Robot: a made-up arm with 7 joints.
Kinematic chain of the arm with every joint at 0, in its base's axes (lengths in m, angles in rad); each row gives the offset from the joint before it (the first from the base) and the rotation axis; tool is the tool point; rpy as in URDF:
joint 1: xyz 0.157 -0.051 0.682 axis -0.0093 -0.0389 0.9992
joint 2: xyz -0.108 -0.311 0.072 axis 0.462 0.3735 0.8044
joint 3: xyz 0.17 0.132 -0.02 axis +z
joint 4: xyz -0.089 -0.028 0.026 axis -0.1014 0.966 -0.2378
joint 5: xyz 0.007 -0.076 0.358 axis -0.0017 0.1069 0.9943
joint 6: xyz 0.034 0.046 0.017 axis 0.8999 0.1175 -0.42
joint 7: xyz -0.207 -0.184 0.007 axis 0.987 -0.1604 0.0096
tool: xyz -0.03 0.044 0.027 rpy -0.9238 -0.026 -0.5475
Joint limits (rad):
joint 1: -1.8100..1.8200
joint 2: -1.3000..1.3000
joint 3: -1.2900..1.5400
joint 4: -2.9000..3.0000
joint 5: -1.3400..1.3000
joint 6: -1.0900..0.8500
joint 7: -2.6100..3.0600
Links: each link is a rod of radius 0.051 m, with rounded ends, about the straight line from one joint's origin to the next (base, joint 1, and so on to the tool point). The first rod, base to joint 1, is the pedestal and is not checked.
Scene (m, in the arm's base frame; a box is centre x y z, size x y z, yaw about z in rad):
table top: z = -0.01
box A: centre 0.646 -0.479 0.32 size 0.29 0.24 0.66 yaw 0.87
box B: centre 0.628 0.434 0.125 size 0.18 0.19 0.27 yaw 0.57
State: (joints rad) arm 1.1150 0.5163 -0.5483 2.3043 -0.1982 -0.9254 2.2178
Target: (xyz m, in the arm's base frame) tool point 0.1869 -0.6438 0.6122
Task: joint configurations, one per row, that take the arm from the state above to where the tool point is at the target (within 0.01 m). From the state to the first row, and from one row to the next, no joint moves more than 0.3 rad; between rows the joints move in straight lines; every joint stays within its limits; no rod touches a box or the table.
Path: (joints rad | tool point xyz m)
1: 0.8715 0.7775 -0.4575 2.3967 -0.2089 -0.9803 2.3209 | 0.6157 0.0067 0.4115
2: 0.6280 1.0388 -0.3667 2.4891 -0.2195 -1.0351 2.4241 | 0.4535 -0.0112 0.3369
3: 0.3845 1.3000 -0.2760 2.5815 -0.2302 -1.0900 2.5272 | 0.2770 0.0063 0.3046
4: 0.3670 1.2336 -0.5295 2.5833 -0.2101 -0.9711 2.5286 | 0.3507 -0.1496 0.3031
5: 0.3494 1.1672 -0.7830 2.5851 -0.1900 -0.8523 2.5301 | 0.3714 -0.3111 0.3343
6: 0.3319 1.1008 -1.0365 2.5869 -0.1699 -0.7334 2.5315 | 0.3401 -0.4564 0.3921
7: 0.3144 1.0344 -1.2900 2.5887 -0.1498 -0.6145 2.5329 | 0.2650 -0.5674 0.4680
8: 0.2328 0.7685 -1.2900 2.5406 -0.1429 -0.4614 2.4475 | 0.2392 -0.6105 0.5373
9: 0.1512 0.5026 -1.2900 2.4926 -0.1359 -0.3083 2.3621 | 0.1869 -0.6438 0.6122

